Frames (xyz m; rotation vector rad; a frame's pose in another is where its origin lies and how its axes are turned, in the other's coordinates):
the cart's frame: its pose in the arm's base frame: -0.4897 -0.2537 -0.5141 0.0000 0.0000 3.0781
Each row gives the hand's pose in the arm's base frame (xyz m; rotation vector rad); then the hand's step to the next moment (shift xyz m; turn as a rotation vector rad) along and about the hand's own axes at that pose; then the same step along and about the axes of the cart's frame.
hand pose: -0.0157 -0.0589 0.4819 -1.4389 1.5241 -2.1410
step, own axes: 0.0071 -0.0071 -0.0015 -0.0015 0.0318 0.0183
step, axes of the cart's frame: 0.0022 0.0000 0.0099 -0.0041 0.0260 -0.0256
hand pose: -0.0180 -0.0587 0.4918 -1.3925 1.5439 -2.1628
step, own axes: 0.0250 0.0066 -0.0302 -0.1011 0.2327 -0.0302
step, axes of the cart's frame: 0.0389 -0.0004 0.0082 0.0506 0.0324 -0.2484
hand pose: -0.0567 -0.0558 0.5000 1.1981 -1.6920 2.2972
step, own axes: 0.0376 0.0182 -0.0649 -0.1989 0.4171 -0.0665
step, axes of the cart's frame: 0.0721 -0.0274 0.0015 0.0861 0.0405 -0.4571
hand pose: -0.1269 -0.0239 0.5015 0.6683 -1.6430 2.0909
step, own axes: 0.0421 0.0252 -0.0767 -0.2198 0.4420 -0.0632
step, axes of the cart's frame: 0.0623 -0.0656 -0.0099 0.0826 0.0497 -0.4882
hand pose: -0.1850 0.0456 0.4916 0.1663 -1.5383 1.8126
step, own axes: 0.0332 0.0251 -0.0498 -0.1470 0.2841 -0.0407
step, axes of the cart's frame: 0.0251 -0.0577 -0.0159 0.0488 0.0341 -0.3169
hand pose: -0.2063 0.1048 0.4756 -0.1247 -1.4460 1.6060
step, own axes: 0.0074 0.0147 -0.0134 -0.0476 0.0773 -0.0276
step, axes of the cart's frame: 0.0050 -0.0164 -0.0125 -0.0007 0.0015 -0.0949
